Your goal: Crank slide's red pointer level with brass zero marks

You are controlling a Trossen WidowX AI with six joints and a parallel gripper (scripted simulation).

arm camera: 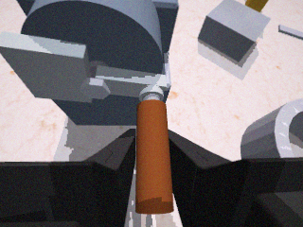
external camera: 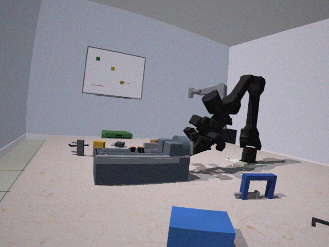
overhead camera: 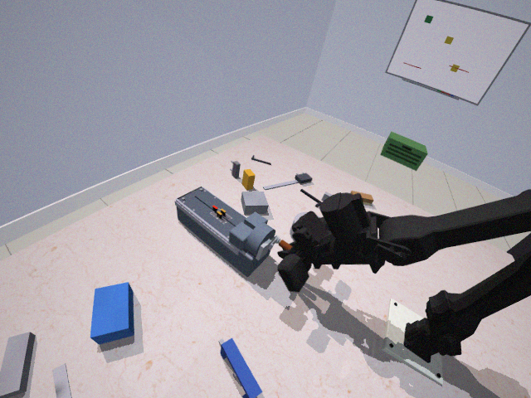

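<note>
Right now the brown crank handle is 30 mm above my gripper tip and 20 mm behind it. Also, from my gripper tip: blue bracket 230 mm to the left, 70 mm behind, 30 mm below; then red pointer 190 mm ahead, 30 mm to the left, 20 mm above; then grey block 180 mm ahead, 130 mm to the right, 40 mm below.
</note>
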